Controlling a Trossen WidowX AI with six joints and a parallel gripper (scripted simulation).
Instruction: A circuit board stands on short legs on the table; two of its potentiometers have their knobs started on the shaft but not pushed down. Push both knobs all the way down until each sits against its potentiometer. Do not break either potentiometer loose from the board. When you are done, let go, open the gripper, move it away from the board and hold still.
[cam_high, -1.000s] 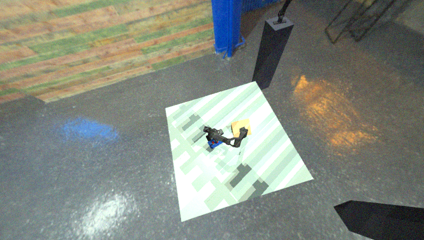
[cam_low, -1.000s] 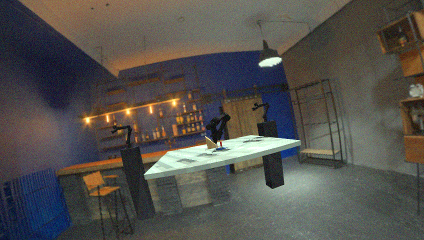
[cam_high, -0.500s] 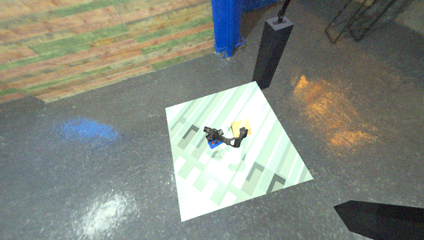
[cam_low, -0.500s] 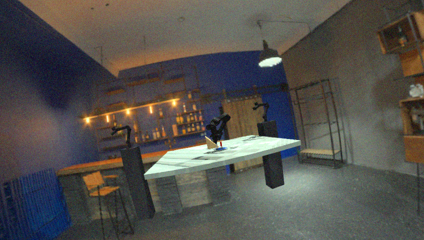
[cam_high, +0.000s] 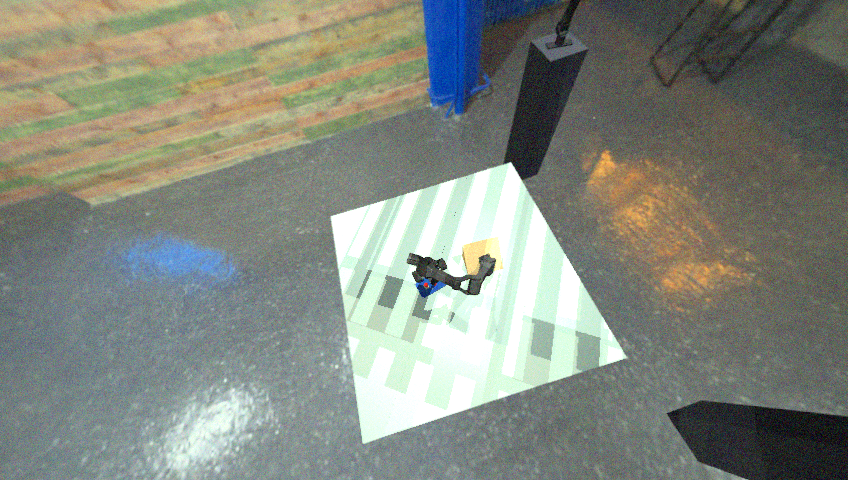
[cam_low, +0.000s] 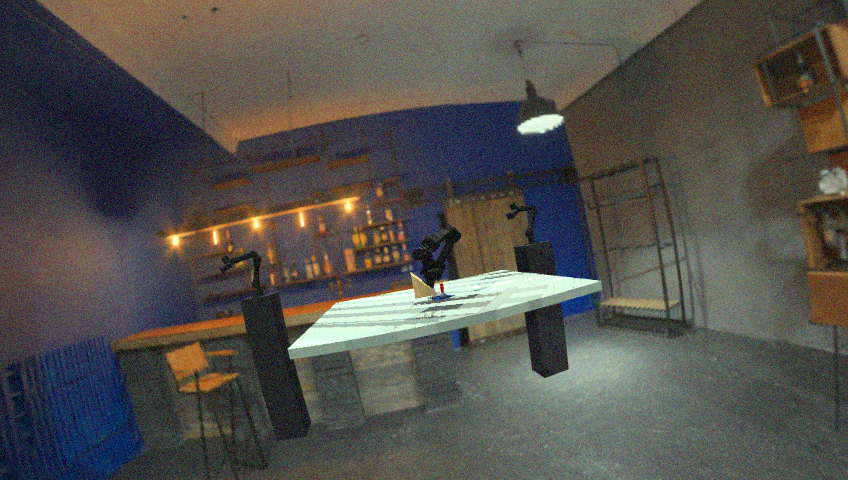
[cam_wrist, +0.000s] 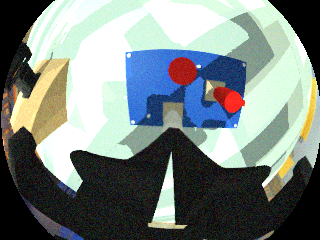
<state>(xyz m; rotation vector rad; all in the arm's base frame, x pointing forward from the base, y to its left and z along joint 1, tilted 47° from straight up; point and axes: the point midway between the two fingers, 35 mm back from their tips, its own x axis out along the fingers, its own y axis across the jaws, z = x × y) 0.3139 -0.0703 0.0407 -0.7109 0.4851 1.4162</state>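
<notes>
Right now my gripper tip is 40 mm to the right of the potentiometer, 40 mm short of it and 20 mm above it.
</notes>
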